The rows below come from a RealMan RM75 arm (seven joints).
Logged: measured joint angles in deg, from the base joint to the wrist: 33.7, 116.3, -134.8, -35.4, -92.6, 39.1, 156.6; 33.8, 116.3, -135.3, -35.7, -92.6, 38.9, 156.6; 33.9, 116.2, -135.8, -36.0, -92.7, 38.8, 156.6; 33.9, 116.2, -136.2, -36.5, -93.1, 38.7, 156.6; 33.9, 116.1, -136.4, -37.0, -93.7, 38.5, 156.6; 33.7, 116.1, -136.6, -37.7, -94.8, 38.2, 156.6; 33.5, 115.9, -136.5, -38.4, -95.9, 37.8, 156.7; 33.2, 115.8, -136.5, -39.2, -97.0, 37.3, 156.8; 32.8, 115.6, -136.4, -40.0, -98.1, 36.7, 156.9; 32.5, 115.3, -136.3, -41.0, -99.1, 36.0, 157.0; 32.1, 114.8, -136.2, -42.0, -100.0, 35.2, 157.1; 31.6, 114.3, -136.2, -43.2, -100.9, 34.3, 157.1; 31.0, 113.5, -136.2, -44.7, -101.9, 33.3, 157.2; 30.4, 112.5, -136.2, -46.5, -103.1, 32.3, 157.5
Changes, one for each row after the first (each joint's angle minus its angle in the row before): 0.1, 0.0, -0.5, -0.3, 0.0, -0.2, 0.0; 0.1, -0.1, -0.5, -0.3, -0.1, -0.1, 0.0; 0.0, 0.0, -0.4, -0.5, -0.4, -0.1, 0.0; 0.0, -0.1, -0.2, -0.5, -0.6, -0.2, 0.0; -0.2, 0.0, -0.2, -0.7, -1.1, -0.3, 0.0; -0.2, -0.2, 0.1, -0.7, -1.1, -0.4, 0.1; -0.3, -0.1, 0.0, -0.8, -1.1, -0.5, 0.1; -0.4, -0.2, 0.1, -0.8, -1.1, -0.6, 0.1; -0.3, -0.3, 0.1, -1.0, -1.0, -0.7, 0.1; -0.4, -0.5, 0.1, -1.0, -0.9, -0.8, 0.1; -0.5, -0.5, 0.0, -1.2, -0.9, -0.9, 0.0; -0.6, -0.8, 0.0, -1.5, -1.0, -1.0, 0.1; -0.6, -1.0, 0.0, -1.8, -1.2, -1.0, 0.3
